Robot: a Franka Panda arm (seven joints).
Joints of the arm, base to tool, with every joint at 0 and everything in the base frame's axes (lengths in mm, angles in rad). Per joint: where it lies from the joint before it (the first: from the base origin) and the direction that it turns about. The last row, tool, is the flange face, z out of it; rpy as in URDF.
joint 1: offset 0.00 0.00 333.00 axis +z
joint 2: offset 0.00 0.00 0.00 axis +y
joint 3: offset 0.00 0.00 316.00 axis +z
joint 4: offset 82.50 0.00 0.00 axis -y
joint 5: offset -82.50 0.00 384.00 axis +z
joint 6: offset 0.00 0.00 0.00 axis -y
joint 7: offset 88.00 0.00 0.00 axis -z
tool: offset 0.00 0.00 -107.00 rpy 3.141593 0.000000 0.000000
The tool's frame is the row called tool.
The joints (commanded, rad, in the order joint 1, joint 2, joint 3, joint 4, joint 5, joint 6, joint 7), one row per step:
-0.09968 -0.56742 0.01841 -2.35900 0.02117 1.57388 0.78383
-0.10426 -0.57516 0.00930 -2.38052 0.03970 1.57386 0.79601
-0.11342 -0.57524 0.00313 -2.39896 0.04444 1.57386 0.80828
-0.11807 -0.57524 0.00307 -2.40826 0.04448 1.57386 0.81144
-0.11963 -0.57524 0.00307 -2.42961 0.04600 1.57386 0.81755
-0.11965 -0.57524 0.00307 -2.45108 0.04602 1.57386 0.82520
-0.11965 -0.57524 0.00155 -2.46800 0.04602 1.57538 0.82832
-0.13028 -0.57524 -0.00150 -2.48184 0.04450 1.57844 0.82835
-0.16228 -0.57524 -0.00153 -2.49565 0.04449 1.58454 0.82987
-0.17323 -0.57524 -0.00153 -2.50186 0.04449 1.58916 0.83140
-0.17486 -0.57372 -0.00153 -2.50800 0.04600 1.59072 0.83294
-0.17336 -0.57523 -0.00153 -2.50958 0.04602 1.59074 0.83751
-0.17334 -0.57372 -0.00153 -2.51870 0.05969 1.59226 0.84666
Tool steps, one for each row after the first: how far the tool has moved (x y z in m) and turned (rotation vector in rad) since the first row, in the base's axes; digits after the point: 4 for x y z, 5 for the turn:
-0.0044 -0.0029 -0.0070 0.02135 0.01212 -0.02846
-0.0074 -0.0077 -0.0152 0.02822 0.03011 -0.05606
-0.0089 -0.0092 -0.0194 0.02841 0.03947 -0.06397
-0.0121 -0.0092 -0.0290 0.03023 0.06092 -0.07212
-0.0155 -0.0089 -0.0385 0.03005 0.08272 -0.07982
-0.0182 -0.0091 -0.0459 0.03130 0.09817 -0.08432
-0.0208 -0.0137 -0.0519 0.03299 0.10871 -0.09727
-0.0239 -0.0241 -0.0576 0.03503 0.11599 -0.13105
-0.0250 -0.0276 -0.0601 0.03536 0.11749 -0.14366
-0.0258 -0.0279 -0.0632 0.03708 0.12349 -0.14733
-0.0262 -0.0273 -0.0634 0.03578 0.12386 -0.15023
-0.0273 -0.0256 -0.0677 0.04713 0.13225 -0.16325

